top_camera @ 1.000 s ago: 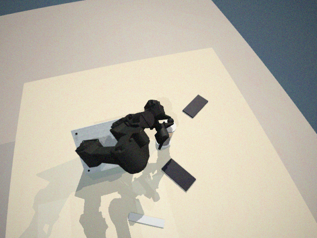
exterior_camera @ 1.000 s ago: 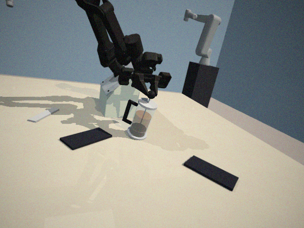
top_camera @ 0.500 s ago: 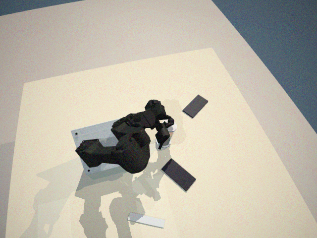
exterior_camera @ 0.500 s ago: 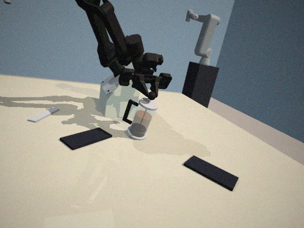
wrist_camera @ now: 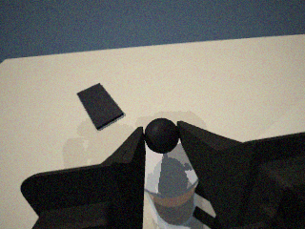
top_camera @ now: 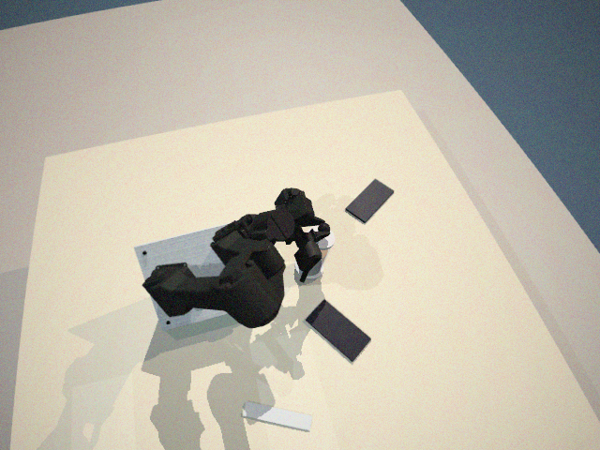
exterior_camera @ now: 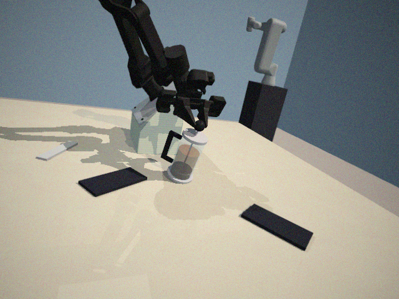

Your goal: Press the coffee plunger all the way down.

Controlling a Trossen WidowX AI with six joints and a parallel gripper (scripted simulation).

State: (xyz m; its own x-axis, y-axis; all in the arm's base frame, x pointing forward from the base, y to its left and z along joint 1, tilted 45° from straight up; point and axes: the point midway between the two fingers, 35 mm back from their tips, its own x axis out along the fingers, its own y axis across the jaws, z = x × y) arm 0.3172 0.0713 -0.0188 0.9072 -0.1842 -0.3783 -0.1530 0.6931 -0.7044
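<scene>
My gripper tip is 3 cm past the glass coffee press, 2 cm to the left of it and 8 cm above it. From my gripper tip the other things lie so: white strip (18 cm behind, 36 cm to the right, 16 cm below).
</scene>
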